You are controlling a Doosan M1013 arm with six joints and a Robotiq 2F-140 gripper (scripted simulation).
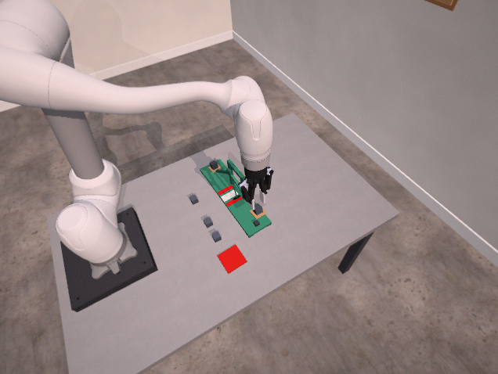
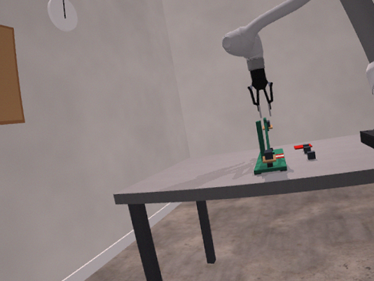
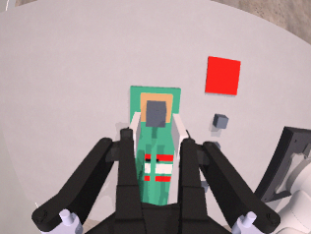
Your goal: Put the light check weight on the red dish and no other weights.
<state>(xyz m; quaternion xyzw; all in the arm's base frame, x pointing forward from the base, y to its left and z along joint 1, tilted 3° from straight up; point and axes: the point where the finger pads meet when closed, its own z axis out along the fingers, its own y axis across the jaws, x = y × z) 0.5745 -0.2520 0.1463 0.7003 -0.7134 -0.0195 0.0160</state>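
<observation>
Right now the red dish is 22 cm below my hand, 17 cm behind it and 6 cm to the right of it. From my hand the other things lie so: green rocker balance (20 cm to the left, 13 cm below).
</observation>
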